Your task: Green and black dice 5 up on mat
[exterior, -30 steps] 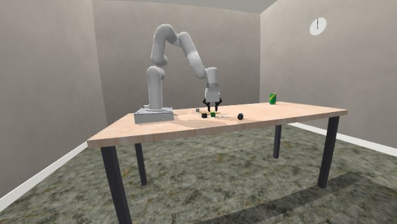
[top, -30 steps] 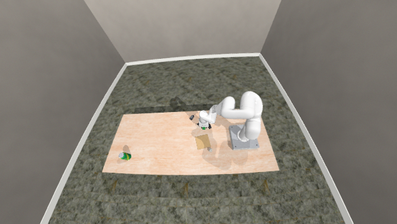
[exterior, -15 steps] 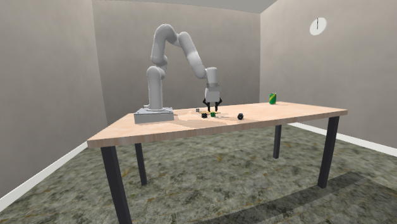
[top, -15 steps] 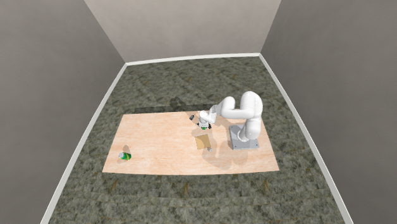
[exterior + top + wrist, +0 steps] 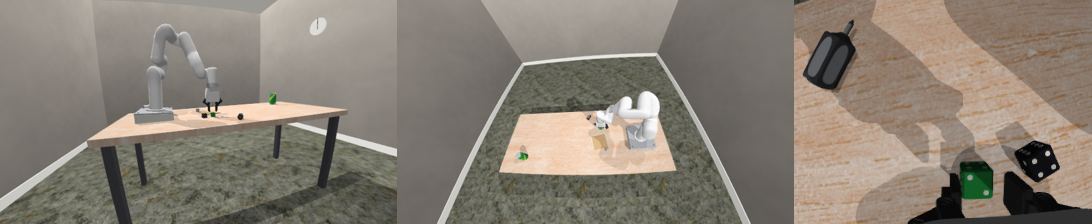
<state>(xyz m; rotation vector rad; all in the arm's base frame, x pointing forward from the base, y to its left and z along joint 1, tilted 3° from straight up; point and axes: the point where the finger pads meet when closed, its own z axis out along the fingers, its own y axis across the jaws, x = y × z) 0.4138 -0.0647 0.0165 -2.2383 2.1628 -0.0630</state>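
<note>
Now: hand 4 cm above the green die. From my hand the other things lie so: dark tool 15 cm ahead, 13 cm to the right, 4 cm below; then tan mat 15 cm to the left, 5 cm below; then black die 6 cm behind, 4 cm below, 2 cm to the right.
</note>
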